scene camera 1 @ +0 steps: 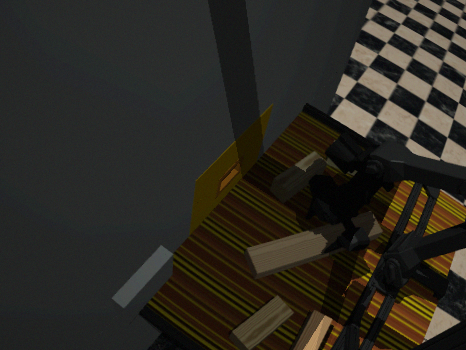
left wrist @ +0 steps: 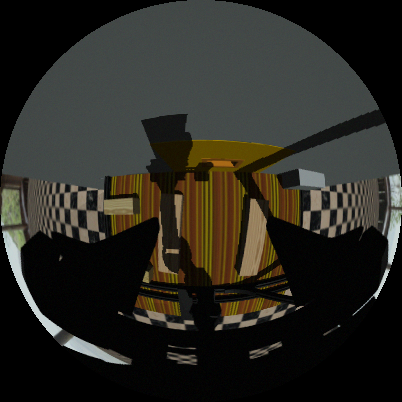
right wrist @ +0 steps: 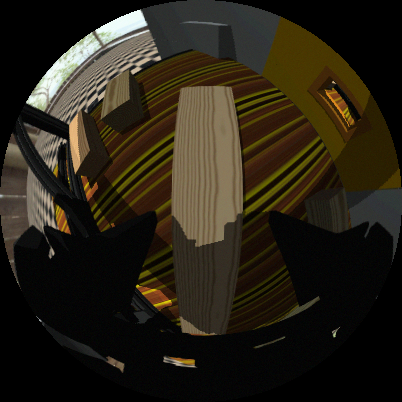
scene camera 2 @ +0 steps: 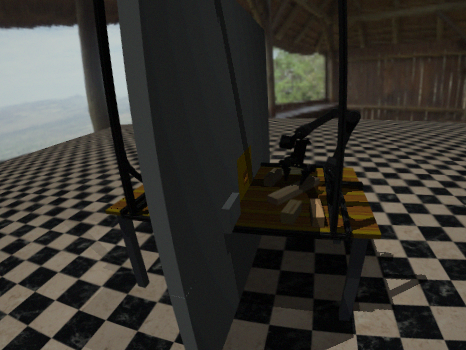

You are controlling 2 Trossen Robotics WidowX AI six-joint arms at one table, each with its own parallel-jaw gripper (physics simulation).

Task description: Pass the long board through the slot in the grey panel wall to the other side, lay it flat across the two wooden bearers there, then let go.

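Seen in the pictures: left gripper, between the fingertips: (left wrist: 214, 222); right gripper, between the fingertips: (scene camera 1: 316, 235) (right wrist: 214, 216) (scene camera 2: 292, 183); left arm's base, origin of its link: (left wrist: 205, 296); right arm's base, origin of its link: (scene camera 1: 387, 281).
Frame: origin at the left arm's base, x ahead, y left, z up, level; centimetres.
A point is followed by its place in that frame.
Note:
The long board (scene camera 1: 282, 254) @[x 67.4, y -9.9, z 1.3 cm] (scene camera 2: 284, 194) @[x 68.1, y -11.7, z 1.3 cm] (right wrist: 207, 165) @[x 69.2, y -6.0, z 1.3 cm] lies on the striped table, clear of the wall. My right gripper (scene camera 1: 336, 222) (scene camera 2: 296, 176) @[x 71.2, y -2.2, z 3.1 cm] (right wrist: 214, 216) @[x 71.2, y -2.2, z 3.1 cm] is open above the board's far part from the wall; in the right wrist view the board runs lengthwise between the open fingers, not gripped. The slot (scene camera 1: 230, 176) @[x 47.9, y -2.2, z 4.4 cm] (left wrist: 222, 163) @[x 43.7, y -4.2, z 4.4 cm] (right wrist: 345, 107) is low in the grey panel wall (scene camera 1: 100, 125) @[x 48.2, y -37.0, z 48.9 cm] (scene camera 2: 195, 150) @[x 48.2, y -57.2, z 34.1 cm] (left wrist: 225, 75) @[x 43.3, y -0.9, z 31.4 cm]. Beyond it, in the left wrist view, one wooden bearer (left wrist: 178, 215) @[x 29.7, y 7.8, z 1.9 cm] and another bearer (left wrist: 254, 242) @[x 21.3, y -14.5, z 1.9 cm] lie roughly parallel. My left gripper (left wrist: 214, 222) @[x 31.6, y 0.1, z 27.8 cm] is open and empty above them.
A yellow patch (scene camera 1: 207, 192) @[x 48.3, y -12.3, z 9.5 cm] (left wrist: 210, 149) @[x 43.1, y -0.4, z 14.9 cm] surrounds the slot. Loose wooden blocks (scene camera 1: 261, 322) @[x 72.1, y -26.2, z 2.8 cm] (scene camera 2: 291, 211) @[x 72.6, y -30.2, z 2.8 cm] (right wrist: 116, 100) @[x 73.1, y -21.4, z 2.8 cm] lie around the board. Another block (left wrist: 120, 206) @[x 32.0, y 26.9, z 2.8 cm] lies at the left of the left wrist view. A grey block (scene camera 1: 145, 277) @[x 50.3, y -34.2, z 8.1 cm] (scene camera 2: 230, 209) @[x 51.1, y -39.5, z 7.0 cm] (left wrist: 311, 178) @[x 40.6, y -33.2, z 8.1 cm] juts from the wall.

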